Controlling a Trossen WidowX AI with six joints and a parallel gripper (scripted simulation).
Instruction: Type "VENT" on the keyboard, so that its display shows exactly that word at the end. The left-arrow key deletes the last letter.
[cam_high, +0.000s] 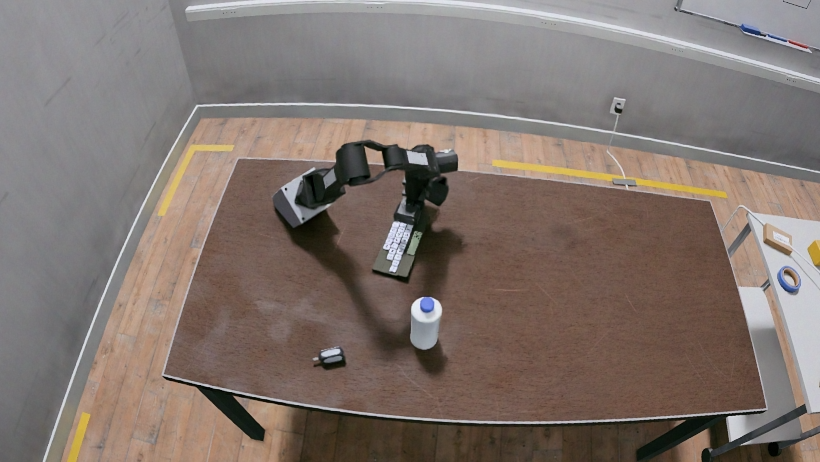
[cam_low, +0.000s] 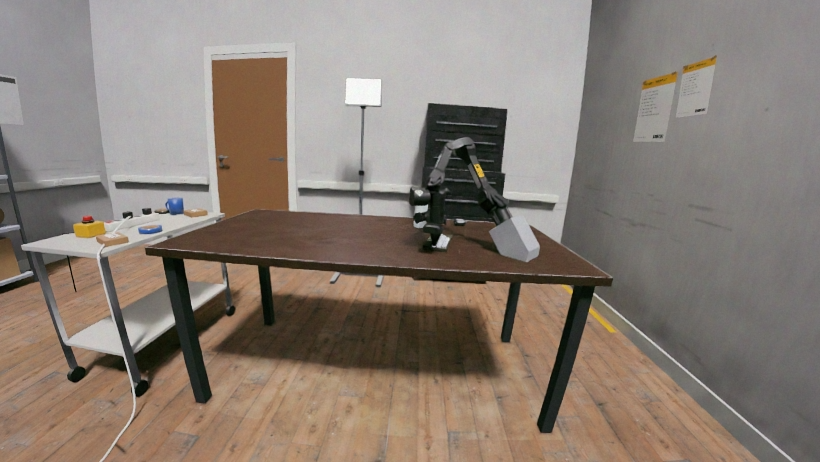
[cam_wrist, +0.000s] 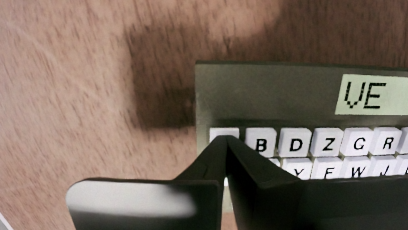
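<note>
My hand is 180 mm to the left of the left-arrow key, 60 mm past it and 30 mm above it. From my hand the other things lie so: dark object: 430 mm to the right, 210 mm behind, 30 mm below; white bottle: 370 mm to the right, 30 mm above, 20 mm ahead.
</note>
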